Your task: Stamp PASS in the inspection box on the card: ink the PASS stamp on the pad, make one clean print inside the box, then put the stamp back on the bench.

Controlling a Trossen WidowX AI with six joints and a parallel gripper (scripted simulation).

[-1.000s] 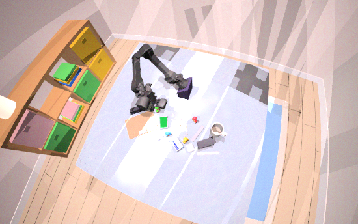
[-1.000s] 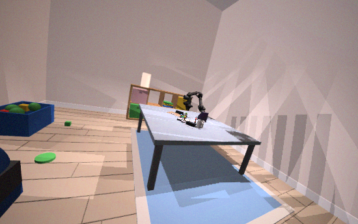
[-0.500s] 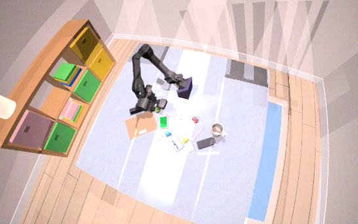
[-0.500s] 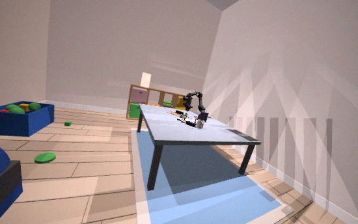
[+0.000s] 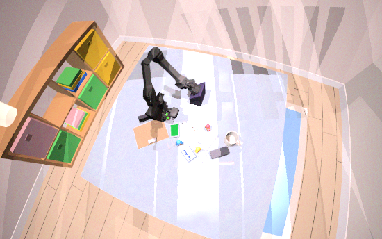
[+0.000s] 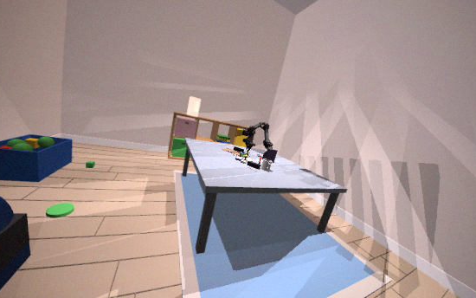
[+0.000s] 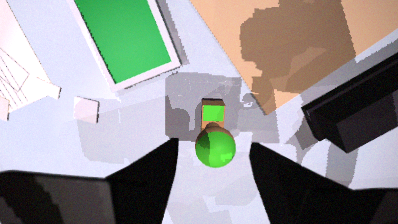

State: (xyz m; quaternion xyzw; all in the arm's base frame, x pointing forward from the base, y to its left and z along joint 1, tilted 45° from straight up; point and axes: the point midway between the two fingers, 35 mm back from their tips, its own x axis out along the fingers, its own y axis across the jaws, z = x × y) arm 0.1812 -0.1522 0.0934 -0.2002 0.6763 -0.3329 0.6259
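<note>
Right now my gripper tip is 8 cm short of the green ink pad, 6 cm to the right of it and 6 cm above it. Round my gripper tip: dark bar (2 cm ahead, 15 cm to the right, 5 cm below); then white lined card (7 cm ahead, 19 cm to the left, 6 cm below); then blue stamp (16 cm ahead, 11 cm to the left, 4 cm below).
</note>
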